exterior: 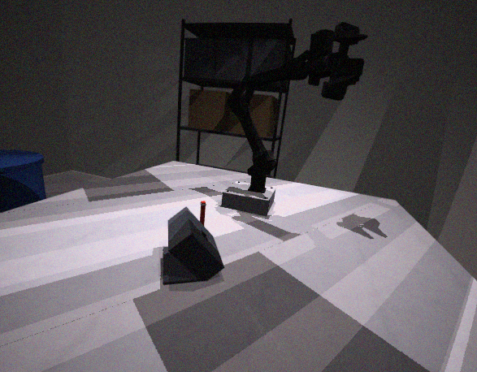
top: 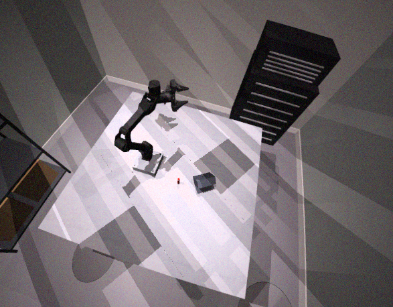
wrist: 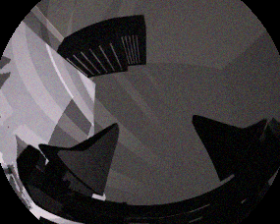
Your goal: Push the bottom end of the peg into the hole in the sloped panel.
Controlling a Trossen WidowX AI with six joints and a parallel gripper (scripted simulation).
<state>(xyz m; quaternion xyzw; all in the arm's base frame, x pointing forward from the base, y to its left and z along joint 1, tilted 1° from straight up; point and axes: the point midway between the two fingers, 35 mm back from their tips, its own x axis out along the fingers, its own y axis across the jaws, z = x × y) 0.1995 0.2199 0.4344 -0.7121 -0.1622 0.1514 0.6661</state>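
Now: gripper tip 40 mm short of the red peg, 350 mm to the left of it and 440 mm above it. Round my gripper tip: dark sloped panel block: 220 mm ahead, 300 mm to the right, 440 mm below.
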